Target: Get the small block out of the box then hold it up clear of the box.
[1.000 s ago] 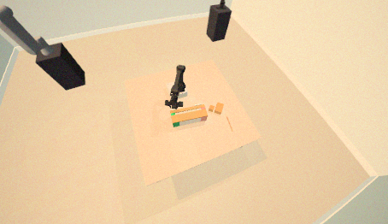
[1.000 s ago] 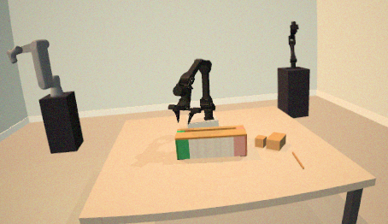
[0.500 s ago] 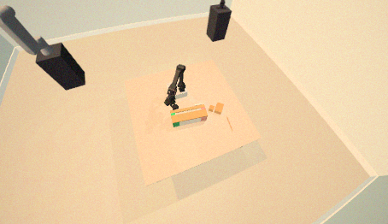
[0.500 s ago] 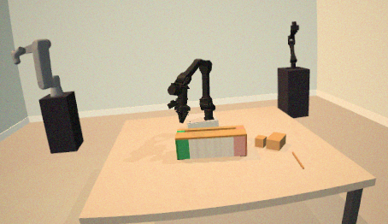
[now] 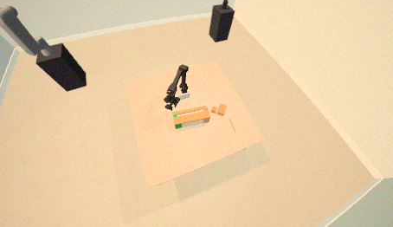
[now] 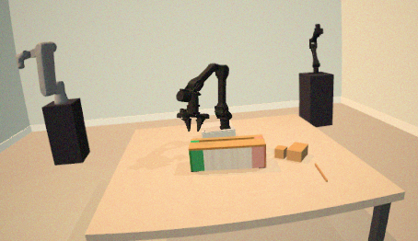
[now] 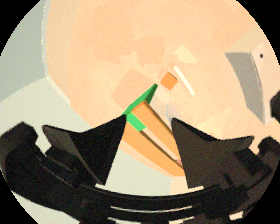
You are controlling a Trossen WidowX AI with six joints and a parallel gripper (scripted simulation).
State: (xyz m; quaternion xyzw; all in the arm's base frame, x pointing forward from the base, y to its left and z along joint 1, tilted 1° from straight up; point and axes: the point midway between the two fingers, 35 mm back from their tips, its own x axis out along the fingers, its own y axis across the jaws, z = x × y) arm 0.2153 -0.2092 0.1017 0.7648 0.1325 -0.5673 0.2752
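Right now the orange block is 2 cm behind my gripper tip, 1 cm to the left of it and 15 cm below it. Round my gripper tip: thin stick: 36 cm ahead, 57 cm to the left, 16 cm below; box: 8 cm ahead, 17 cm to the left, 10 cm below.
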